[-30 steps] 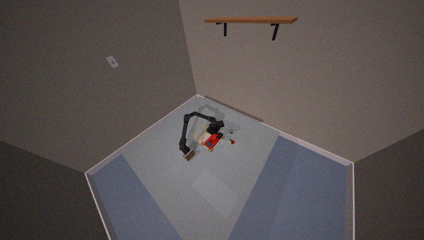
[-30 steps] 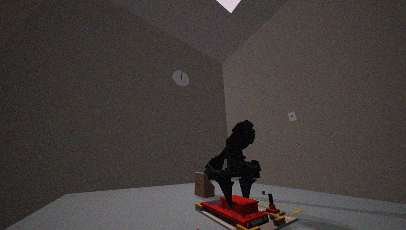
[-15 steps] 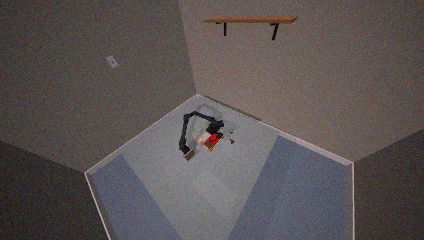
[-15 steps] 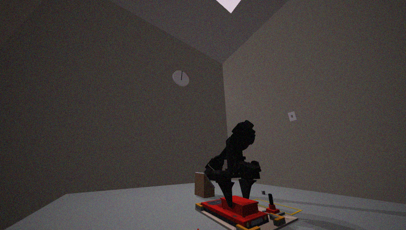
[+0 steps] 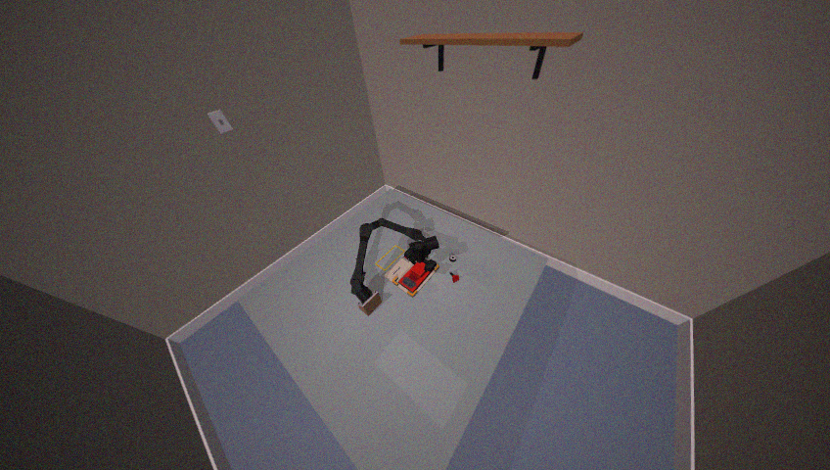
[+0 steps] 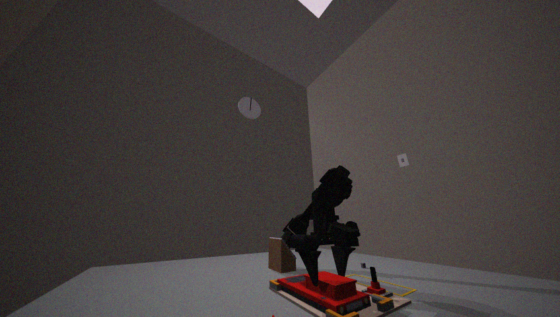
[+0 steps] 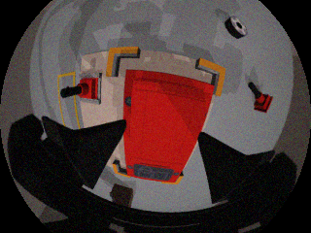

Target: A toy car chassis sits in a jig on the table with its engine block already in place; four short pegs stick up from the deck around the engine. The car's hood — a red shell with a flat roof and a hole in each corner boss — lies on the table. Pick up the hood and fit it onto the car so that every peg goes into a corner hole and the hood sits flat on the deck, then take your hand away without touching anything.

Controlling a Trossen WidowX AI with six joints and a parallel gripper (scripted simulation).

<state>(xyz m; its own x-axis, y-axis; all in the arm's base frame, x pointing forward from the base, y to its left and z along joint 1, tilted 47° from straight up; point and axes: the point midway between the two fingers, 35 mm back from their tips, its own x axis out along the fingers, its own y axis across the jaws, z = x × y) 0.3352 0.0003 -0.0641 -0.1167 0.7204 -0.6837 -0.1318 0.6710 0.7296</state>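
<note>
Right now my gripper tip is right at the red hood. From my gripper tip the other things lie so: grey wheel: 200 mm ahead, 80 mm to the right, 30 mm below; grey engine block: 20 mm below.
</note>
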